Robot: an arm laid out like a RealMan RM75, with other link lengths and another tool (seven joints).
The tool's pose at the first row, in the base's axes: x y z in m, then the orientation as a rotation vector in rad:
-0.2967 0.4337 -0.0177 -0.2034 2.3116 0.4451
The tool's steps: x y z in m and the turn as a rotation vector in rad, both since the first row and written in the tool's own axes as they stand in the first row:
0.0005 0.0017 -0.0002 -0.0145 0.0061 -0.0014
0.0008 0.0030 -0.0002 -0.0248 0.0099 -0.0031
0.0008 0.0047 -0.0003 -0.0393 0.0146 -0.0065
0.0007 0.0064 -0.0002 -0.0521 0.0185 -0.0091
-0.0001 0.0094 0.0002 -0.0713 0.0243 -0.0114
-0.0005 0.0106 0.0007 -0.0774 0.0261 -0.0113
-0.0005 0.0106 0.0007 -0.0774 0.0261 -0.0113
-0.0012 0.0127 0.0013 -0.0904 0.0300 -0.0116
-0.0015 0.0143 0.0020 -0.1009 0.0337 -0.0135
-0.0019 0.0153 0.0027 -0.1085 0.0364 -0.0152
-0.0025 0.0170 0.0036 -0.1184 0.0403 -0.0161
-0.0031 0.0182 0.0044 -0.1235 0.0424 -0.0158
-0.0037 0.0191 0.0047 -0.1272 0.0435 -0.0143
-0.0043 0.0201 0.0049 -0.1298 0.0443 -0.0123
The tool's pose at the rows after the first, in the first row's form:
-0.2977 0.4352 -0.0175 -0.2137 2.3146 0.4612
-0.2982 0.4364 -0.0174 -0.2217 2.3161 0.4724
-0.2988 0.4379 -0.0169 -0.2340 2.3172 0.4876
-0.2991 0.4395 -0.0164 -0.2443 2.3179 0.5012
-0.2991 0.4425 -0.0154 -0.2580 2.3190 0.5224
-0.2988 0.4438 -0.0151 -0.2614 2.3195 0.5296
-0.2988 0.4438 -0.0151 -0.2614 2.3195 0.5296
-0.2985 0.4460 -0.0144 -0.2692 2.3204 0.5446
-0.2983 0.4477 -0.0143 -0.2775 2.3212 0.5559
-0.2978 0.4489 -0.0142 -0.2840 2.3217 0.5640
-0.2973 0.4508 -0.0139 -0.2910 2.3230 0.5751
-0.2967 0.4523 -0.0137 -0.2937 2.3239 0.5813
-0.2963 0.4532 -0.0132 -0.2941 2.3244 0.5864
-0.2960 0.4542 -0.0127 -0.2933 2.3250 0.5905

